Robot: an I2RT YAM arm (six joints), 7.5 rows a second.
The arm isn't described. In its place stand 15 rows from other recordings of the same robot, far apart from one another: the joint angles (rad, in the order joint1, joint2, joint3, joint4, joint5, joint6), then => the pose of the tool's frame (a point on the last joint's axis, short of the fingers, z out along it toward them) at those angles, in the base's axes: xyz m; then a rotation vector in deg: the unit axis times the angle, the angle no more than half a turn.
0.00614, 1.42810, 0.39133, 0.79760, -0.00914, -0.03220 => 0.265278, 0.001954, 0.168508, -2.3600, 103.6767, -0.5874
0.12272, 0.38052, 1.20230, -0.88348, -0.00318, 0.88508 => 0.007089, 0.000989, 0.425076, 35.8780, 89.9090, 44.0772
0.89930, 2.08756, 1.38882, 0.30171, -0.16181, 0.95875 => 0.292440, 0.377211, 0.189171, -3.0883, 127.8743, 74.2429
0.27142, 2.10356, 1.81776, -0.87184, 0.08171, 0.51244 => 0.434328, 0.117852, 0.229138, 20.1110, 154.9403, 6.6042
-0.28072, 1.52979, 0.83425, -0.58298, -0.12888, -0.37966 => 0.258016, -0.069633, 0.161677, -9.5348, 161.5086, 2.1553
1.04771, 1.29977, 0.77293, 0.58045, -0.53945, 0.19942 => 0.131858, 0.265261, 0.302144, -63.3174, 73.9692, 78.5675
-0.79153, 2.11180, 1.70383, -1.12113, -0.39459, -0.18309 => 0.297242, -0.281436, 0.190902, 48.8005, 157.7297, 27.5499
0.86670, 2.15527, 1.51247, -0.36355, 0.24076, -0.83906 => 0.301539, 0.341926, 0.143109, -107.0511, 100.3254, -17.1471
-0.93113, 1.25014, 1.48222, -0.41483, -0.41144, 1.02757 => 0.170369, -0.205131, 0.459408, 72.7608, 69.6242, 24.6603
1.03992, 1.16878, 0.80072, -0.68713, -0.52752, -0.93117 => 0.095188, 0.197531, 0.233142, -128.3097, 72.4747, 41.7429
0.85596, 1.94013, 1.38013, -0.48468, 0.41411, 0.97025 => 0.278441, 0.298943, 0.188219, 16.2234, 142.1270, 12.0989
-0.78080, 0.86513, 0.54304, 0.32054, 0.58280, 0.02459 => 0.131050, -0.157433, 0.293652, 61.2522, 73.6627, -59.4097
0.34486, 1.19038, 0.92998, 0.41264, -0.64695, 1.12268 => 0.251915, 0.113292, 0.369056, 1.5910, 96.2702, 92.3059
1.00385, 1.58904, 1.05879, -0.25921, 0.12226, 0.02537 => 0.188149, 0.287438, 0.227686, -61.0695, 122.0198, 20.3824
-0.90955, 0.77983, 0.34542, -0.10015, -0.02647, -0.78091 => 0.107648, -0.136812, 0.194618, 7.3612, 129.5171, -54.1847
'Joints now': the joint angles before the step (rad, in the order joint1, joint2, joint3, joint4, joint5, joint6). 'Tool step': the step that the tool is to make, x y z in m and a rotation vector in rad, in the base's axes. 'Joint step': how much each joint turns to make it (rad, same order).
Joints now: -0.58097, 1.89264, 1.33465, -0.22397, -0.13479, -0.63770
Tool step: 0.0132, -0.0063, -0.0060, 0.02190, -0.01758, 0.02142
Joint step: 0.00183, 0.05928, 0.05502, 0.00790, -0.03359, 0.00616
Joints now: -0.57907, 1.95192, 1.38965, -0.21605, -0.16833, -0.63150
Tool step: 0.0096, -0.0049, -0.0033, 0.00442, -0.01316, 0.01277
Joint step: 0.00134, 0.04142, 0.04242, 0.00757, -0.01579, -0.00020
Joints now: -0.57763, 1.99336, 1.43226, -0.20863, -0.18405, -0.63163
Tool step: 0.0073, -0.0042, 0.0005, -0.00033, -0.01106, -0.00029
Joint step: 0.00078, 0.02814, 0.03986, -0.00135, -0.00321, 0.00498
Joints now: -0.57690, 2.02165, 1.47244, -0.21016, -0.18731, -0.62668
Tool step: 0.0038, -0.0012, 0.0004, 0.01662, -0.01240, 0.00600
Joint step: 0.00097, 0.01336, 0.01995, -0.00295, -0.01788, 0.01180
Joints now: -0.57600, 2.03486, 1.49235, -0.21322, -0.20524, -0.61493
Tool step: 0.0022, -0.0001, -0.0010, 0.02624, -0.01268, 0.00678
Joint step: 0.00058, 0.00876, 0.00839, 0.00043, -0.02434, 0.01720
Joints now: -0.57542, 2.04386, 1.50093, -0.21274, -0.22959, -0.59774
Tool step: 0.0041, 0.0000, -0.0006, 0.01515, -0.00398, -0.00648
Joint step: 0.00465, 0.01365, 0.01819, -0.00507, -0.00211, 0.01897
